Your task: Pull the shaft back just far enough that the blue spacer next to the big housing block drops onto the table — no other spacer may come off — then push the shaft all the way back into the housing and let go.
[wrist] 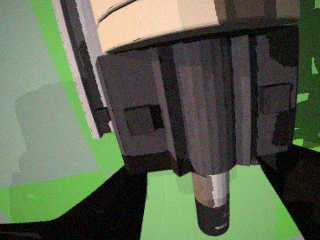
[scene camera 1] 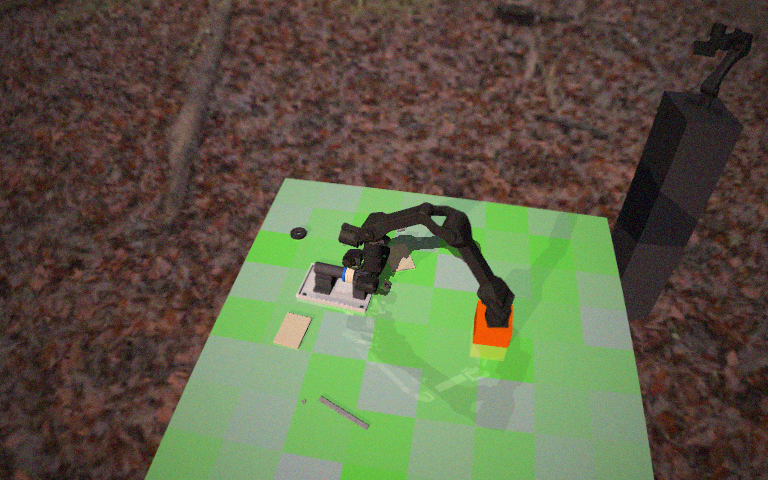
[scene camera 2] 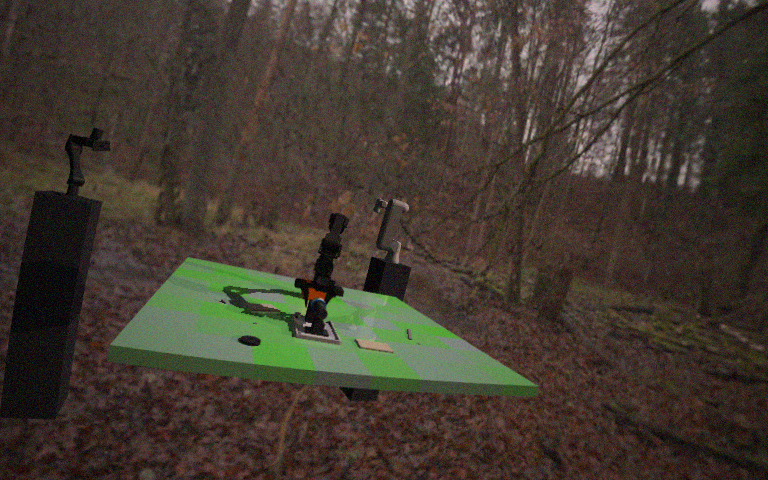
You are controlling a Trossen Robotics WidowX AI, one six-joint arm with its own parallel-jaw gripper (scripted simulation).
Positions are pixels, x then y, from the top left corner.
The gripper shows in the wrist view (199, 152), in scene camera 1 and in scene camera 2. The same spot on the gripper: (scene camera 2: 321, 282) is (scene camera 1: 351, 252).
